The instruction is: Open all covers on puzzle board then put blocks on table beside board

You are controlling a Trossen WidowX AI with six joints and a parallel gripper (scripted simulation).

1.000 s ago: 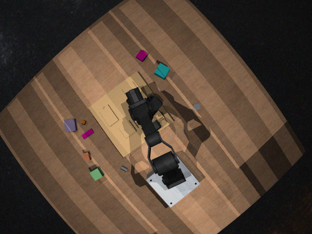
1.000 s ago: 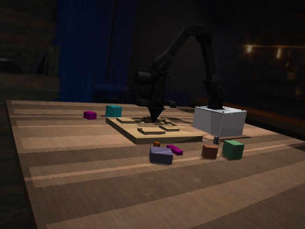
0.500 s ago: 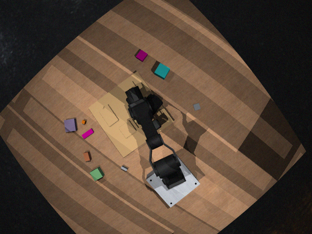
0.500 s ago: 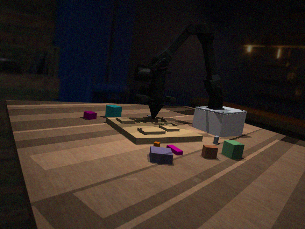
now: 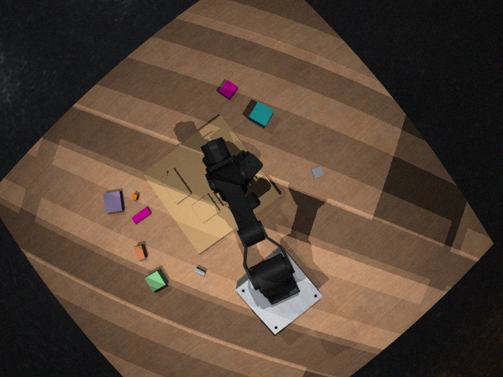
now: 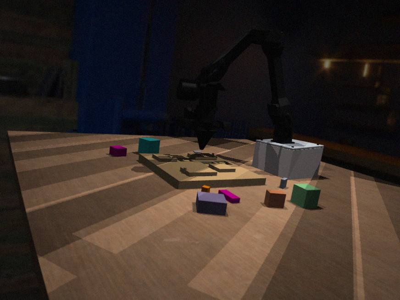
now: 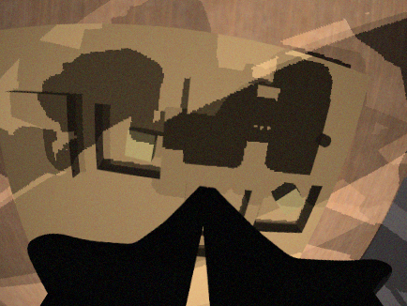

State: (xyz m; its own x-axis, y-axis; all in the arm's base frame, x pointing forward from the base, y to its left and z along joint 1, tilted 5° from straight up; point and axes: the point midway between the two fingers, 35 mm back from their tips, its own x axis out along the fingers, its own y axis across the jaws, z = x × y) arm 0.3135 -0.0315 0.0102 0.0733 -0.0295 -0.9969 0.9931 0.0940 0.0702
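Right now the tan puzzle board is 60 mm to the left of my gripper tip, 40 mm below it and 30 mm ahead of it. From my gripper tip the other things lie so: teal cube 170 mm to the right, 130 mm ahead, 30 mm below; then magenta cube 250 mm ahead, 130 mm to the right, 50 mm below; then grey tile 230 mm to the right, 100 mm behind, 60 mm below.
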